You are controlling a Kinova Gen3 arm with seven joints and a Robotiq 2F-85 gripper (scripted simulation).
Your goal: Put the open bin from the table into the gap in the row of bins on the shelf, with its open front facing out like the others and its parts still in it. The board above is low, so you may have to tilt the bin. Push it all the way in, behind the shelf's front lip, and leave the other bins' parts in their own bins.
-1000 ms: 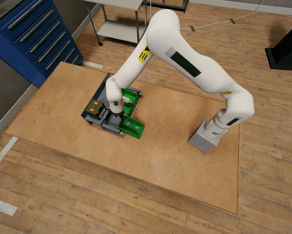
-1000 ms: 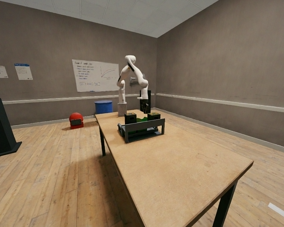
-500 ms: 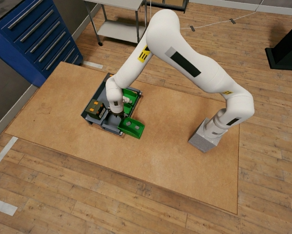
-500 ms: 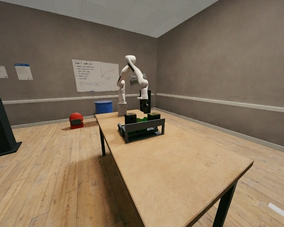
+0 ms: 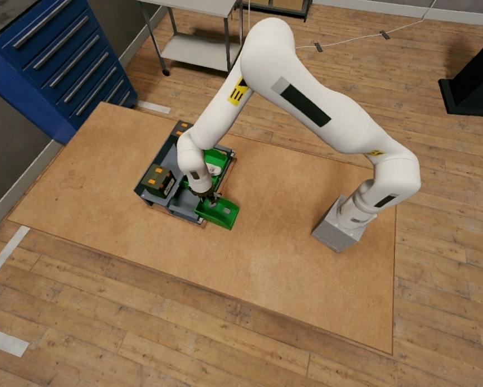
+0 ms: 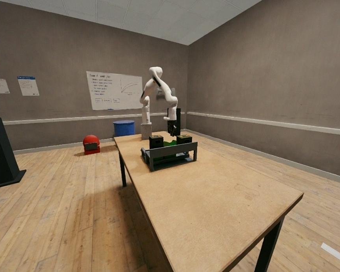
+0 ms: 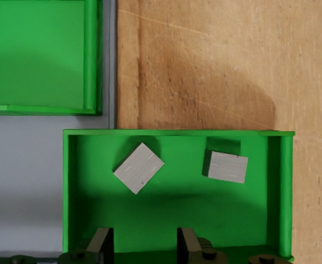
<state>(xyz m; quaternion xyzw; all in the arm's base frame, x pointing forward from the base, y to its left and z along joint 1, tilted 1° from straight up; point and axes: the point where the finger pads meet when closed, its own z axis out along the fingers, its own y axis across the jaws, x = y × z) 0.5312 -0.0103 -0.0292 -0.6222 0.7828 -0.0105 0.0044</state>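
Now: hand 3 cm to the left of the grey part and 13 cm above it. Round my hand: grey shelf (12 cm ahead, 15 cm to the right, 9 cm below).
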